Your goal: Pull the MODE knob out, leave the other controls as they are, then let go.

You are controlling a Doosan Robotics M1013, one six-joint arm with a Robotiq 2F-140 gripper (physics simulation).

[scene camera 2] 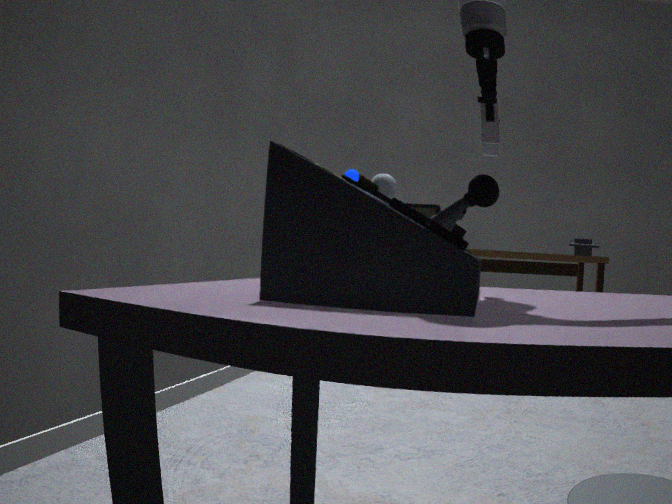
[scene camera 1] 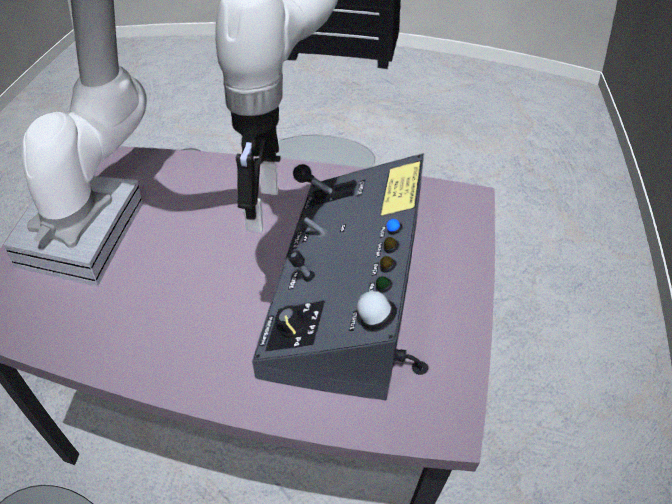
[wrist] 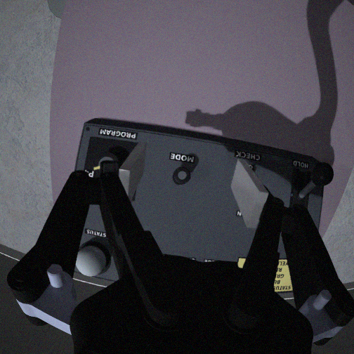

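Note:
The MODE knob [scene camera 1: 295, 258] [wrist: 182, 175] is black and stands out from the sloped grey panel [scene camera 1: 333, 265] [scene camera 2: 352, 260] [wrist: 205, 215], with a stretch of its stem showing in scene camera 1. My gripper [scene camera 1: 262, 210] [scene camera 2: 490, 153] [wrist: 190, 165] is open and empty, high above the panel's low edge and apart from the knob. The PROGRAM dial [scene camera 1: 286, 316] has its yellow pointer toward P4. The CHECK toggle [scene camera 1: 314, 226] is a short grey lever. The HOLD lever [scene camera 1: 302, 173] [scene camera 2: 483, 190] [wrist: 321, 174] has a black ball end. The MODE knob is hidden in scene camera 2.
The panel stands on a pink table [scene camera 1: 162, 336] [scene camera 2: 189, 298] [wrist: 150, 60]. It carries a lit blue lamp [scene camera 1: 393, 225] [scene camera 2: 351, 175], a white STATUS dome [scene camera 1: 373, 307] [scene camera 2: 383, 183] [wrist: 91, 260] and a yellow label [scene camera 1: 401, 187]. A black cable [scene camera 1: 417, 366] leaves its high side.

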